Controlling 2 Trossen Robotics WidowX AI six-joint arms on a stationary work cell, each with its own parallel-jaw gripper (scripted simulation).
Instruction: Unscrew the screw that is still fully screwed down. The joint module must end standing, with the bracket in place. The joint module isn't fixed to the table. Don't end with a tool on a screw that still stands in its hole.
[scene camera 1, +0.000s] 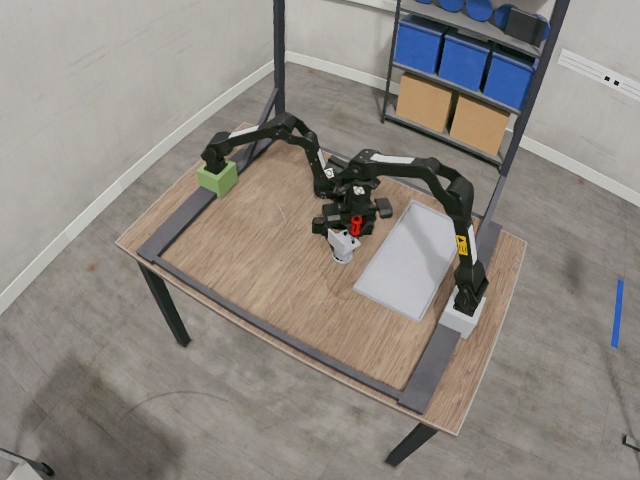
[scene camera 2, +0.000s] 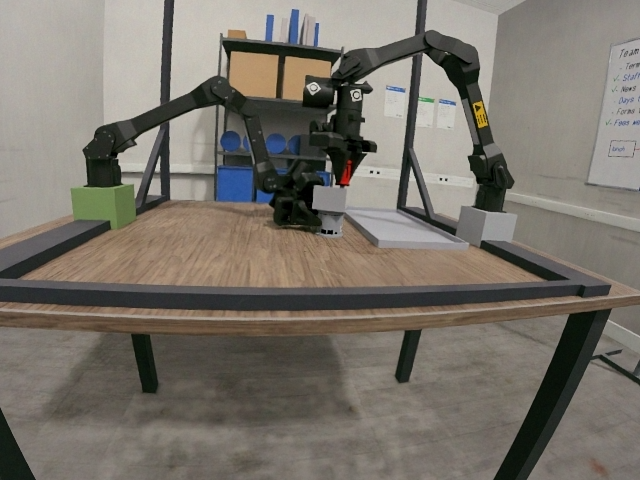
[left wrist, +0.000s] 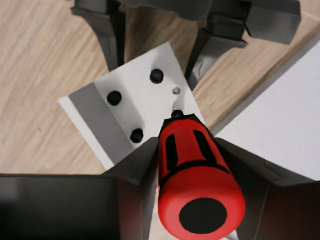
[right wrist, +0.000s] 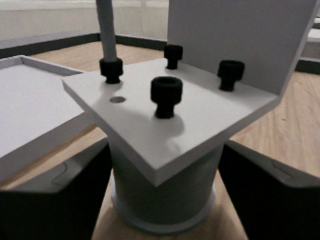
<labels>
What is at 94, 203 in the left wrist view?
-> My left gripper.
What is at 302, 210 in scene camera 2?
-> My right gripper.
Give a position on a grey bracket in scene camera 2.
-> At 324, 198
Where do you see my left gripper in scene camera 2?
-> At 342, 182
</labels>
